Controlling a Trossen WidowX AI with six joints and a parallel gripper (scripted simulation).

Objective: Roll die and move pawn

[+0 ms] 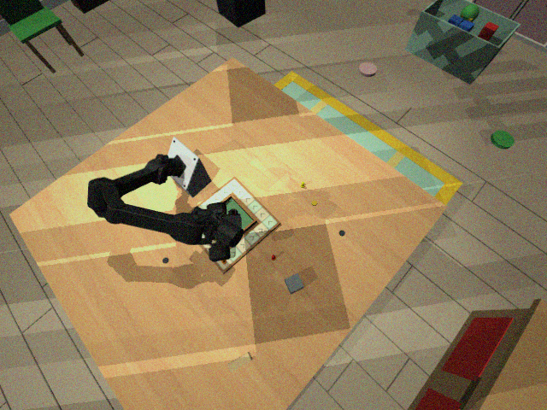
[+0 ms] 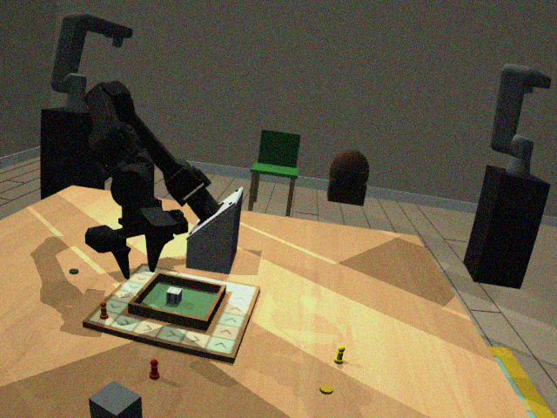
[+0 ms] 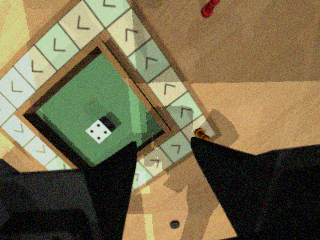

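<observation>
Right now my gripper tip is 50 mm short of the orange pawn, 50 mm to the left of it and 70 mm above it. Round my gripper tip: green tray (70 mm behind, 50 mm to the left, 90 mm below); white die (70 mm behind, 40 mm to the left, 70 mm below); red pawn (150 mm ahead, 100 mm to the left, 80 mm below).
</observation>
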